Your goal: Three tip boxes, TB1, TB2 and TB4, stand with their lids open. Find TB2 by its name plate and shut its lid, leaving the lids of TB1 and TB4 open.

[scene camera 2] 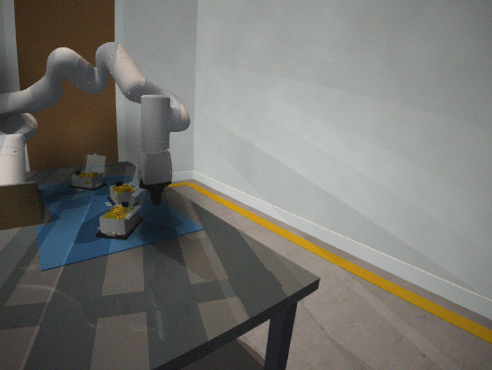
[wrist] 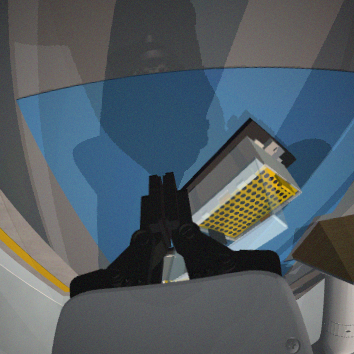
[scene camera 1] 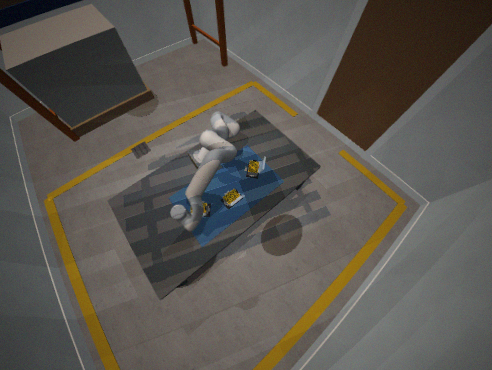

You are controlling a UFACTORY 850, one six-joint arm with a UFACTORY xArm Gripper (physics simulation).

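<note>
My gripper [scene camera 2: 158, 200] [wrist: 164, 187] is shut and empty, above the mat at the front side of TB2. TB2 [scene camera 1: 207, 210] [scene camera 2: 117, 220] [wrist: 240, 202] is the grey box with a yellow dotted rack nearest scene camera 2, partly behind my arm in scene camera 1. A pale clear panel [wrist: 265, 232] shows at its lower right in the wrist view; I cannot tell exactly how its lid stands. TB1 [scene camera 1: 231, 196] [scene camera 2: 121, 192] is the middle box, lid open. TB4 [scene camera 1: 253, 167] [scene camera 2: 87, 180] is the far box; its clear lid [scene camera 1: 263, 163] [scene camera 2: 95, 163] stands upright. Name plates are not legible.
The boxes stand on a blue mat [scene camera 1: 214, 234] [scene camera 2: 65, 255] [wrist: 60, 120] on a dark table [scene camera 1: 165, 280] [scene camera 2: 240, 300]. A brown block [scene camera 2: 20, 207] [wrist: 327, 245] is near the robot's base. TB1 stands close behind TB2 in the scene camera 2 view.
</note>
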